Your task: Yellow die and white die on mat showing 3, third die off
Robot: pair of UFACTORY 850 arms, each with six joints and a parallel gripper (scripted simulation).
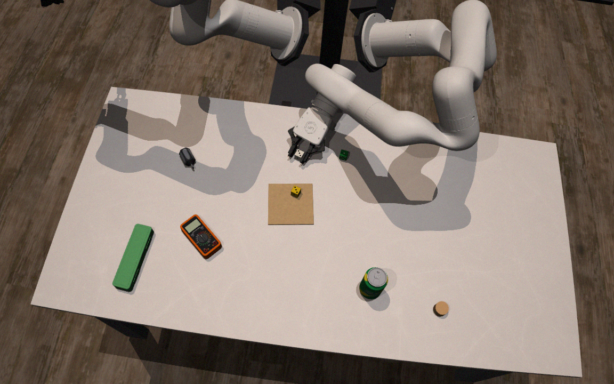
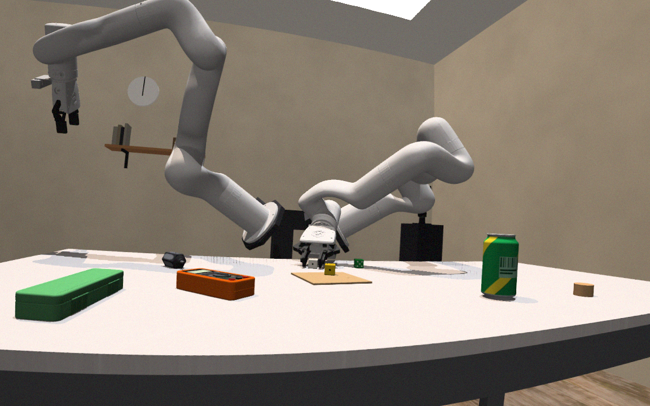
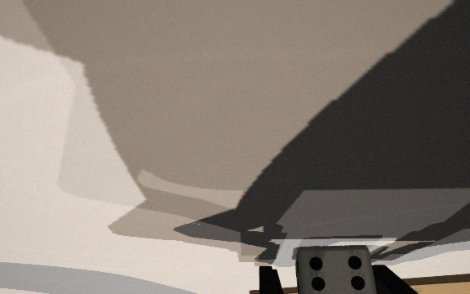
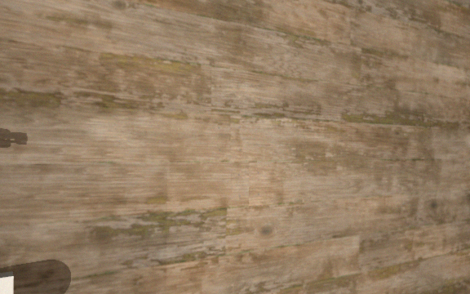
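Right now the white die is 10 mm below my left hand. Round my left hand: green die (150 mm to the left, 20 mm behind, 10 mm below); then tan mat (170 mm ahead, 20 mm below, 10 mm to the right); then yellow die (130 mm ahead, 10 mm below).
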